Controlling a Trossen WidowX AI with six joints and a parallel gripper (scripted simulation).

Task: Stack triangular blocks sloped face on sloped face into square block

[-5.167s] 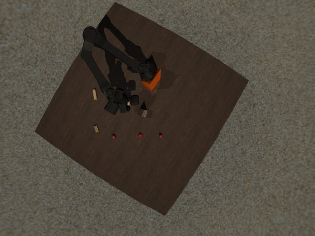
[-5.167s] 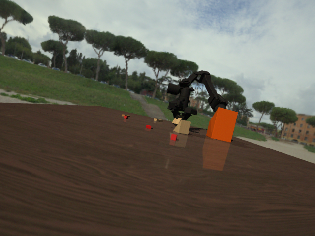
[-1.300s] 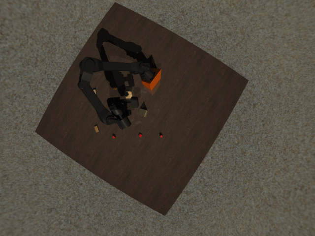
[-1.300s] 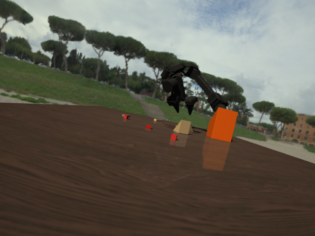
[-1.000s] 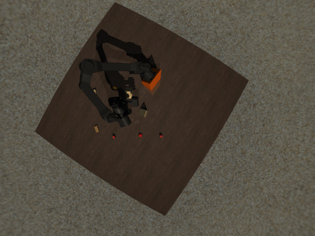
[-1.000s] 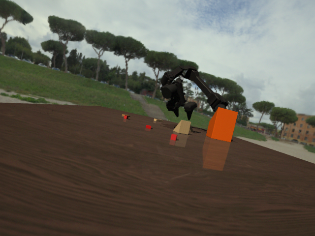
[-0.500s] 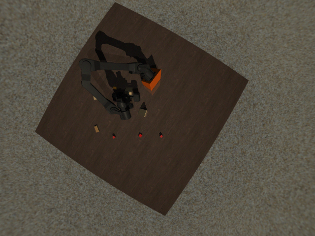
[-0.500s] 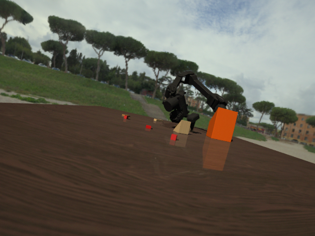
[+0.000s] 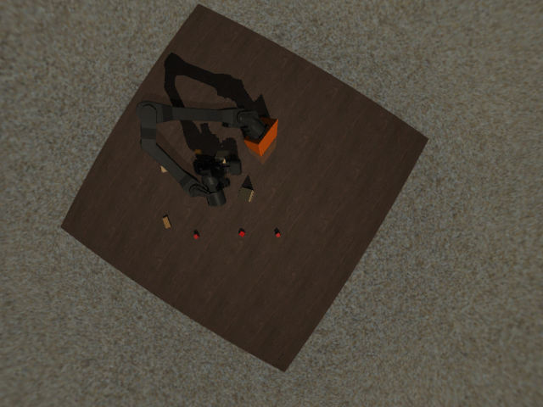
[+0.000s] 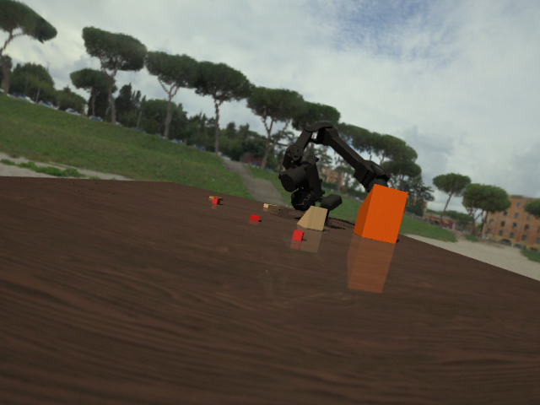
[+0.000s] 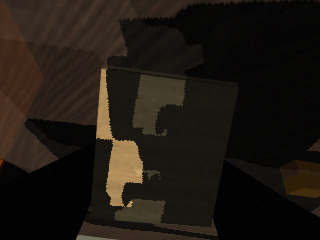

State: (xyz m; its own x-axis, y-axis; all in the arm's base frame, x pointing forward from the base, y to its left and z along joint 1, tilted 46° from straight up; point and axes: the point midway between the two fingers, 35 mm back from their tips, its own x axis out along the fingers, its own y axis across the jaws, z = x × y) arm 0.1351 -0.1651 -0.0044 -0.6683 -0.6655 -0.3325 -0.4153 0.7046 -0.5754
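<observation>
Right now my gripper tip is 17 cm to the right of the tan triangular block and 9 cm short of it.
</observation>
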